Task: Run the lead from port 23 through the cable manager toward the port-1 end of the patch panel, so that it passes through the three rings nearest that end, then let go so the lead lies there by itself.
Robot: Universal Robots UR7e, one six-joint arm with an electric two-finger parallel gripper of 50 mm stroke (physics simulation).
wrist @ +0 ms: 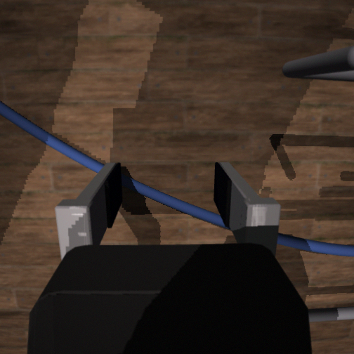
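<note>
The blue lead runs from the left edge, slanting down to the right edge in the wrist view. It passes across the space between the fingers and behind both of them. My gripper is open, with its two fingers wide apart on either side of a stretch of the lead, and it does not grip it. How far the lead lies below the fingertips is hard to tell. A dark grey bar, perhaps part of a cable manager ring, reaches in from the upper right. Port 23, port 1 and the patch panel do not show.
A grey bar shows at the lower right, beside the gripper body. The wooden surface lies beneath, with shadows of bars and rings at the right. The black gripper body hides the lower middle.
</note>
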